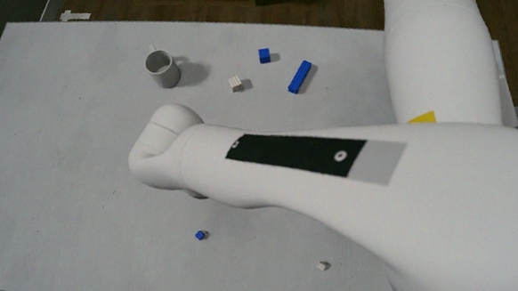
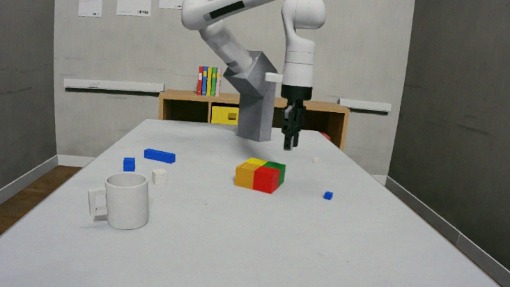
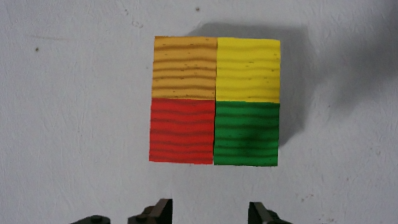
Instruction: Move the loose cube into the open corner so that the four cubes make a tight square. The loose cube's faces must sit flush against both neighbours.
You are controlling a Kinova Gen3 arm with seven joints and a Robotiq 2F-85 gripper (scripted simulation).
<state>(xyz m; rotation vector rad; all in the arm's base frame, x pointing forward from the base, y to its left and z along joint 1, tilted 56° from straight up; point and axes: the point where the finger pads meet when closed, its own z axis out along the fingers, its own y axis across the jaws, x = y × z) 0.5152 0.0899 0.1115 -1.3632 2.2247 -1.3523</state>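
The green cube is 100 mm below my hand, 50 mm behind it and 20 mm to the right of it. Also, from my hand: yellow cube (100 mm below, 90 mm behind, 50 mm to the right); then red cube (100 mm below, 50 mm to the right, 10 mm behind); then orange cube (100 mm below, 90 mm to the right, 50 mm behind).
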